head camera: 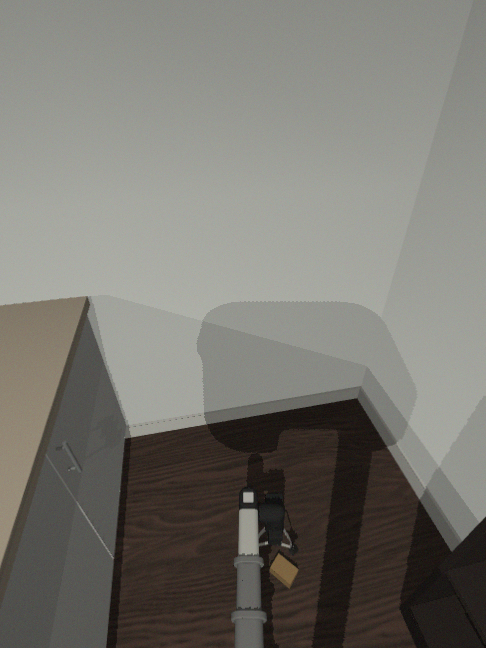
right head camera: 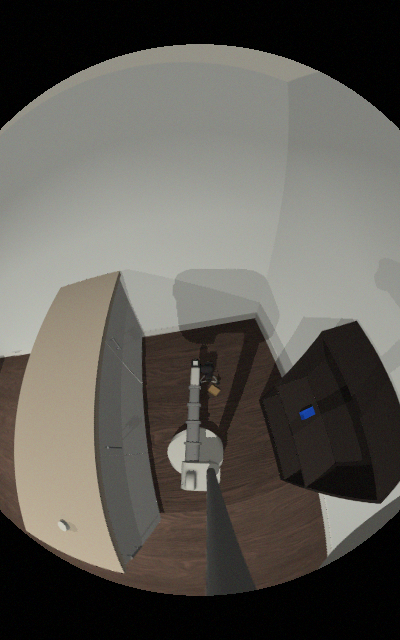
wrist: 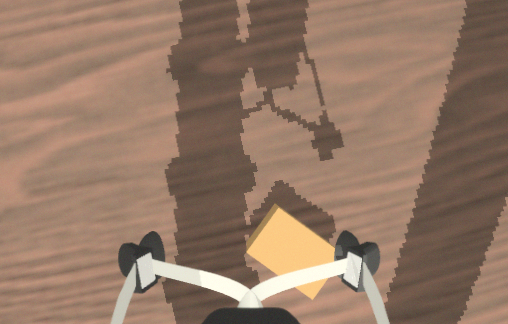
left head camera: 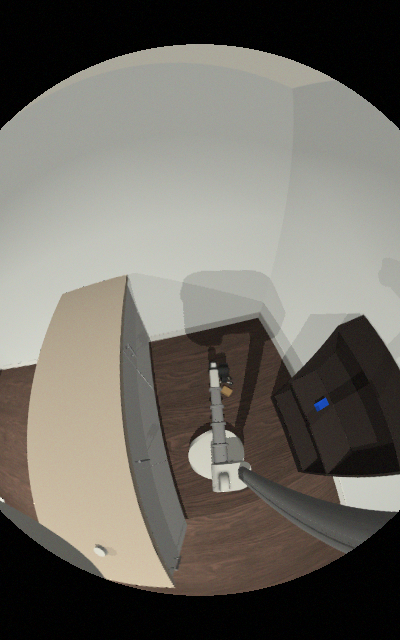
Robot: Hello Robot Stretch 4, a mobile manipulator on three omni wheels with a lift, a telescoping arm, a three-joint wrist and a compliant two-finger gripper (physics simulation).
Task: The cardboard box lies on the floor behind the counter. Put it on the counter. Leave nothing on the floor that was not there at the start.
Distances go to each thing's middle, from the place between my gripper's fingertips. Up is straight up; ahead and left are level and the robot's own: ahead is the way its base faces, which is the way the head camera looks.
Scene:
Now: the cardboard box (wrist: 282,243) 30 mm behind my hand, 50 mm to the right of it and 110 mm below it.

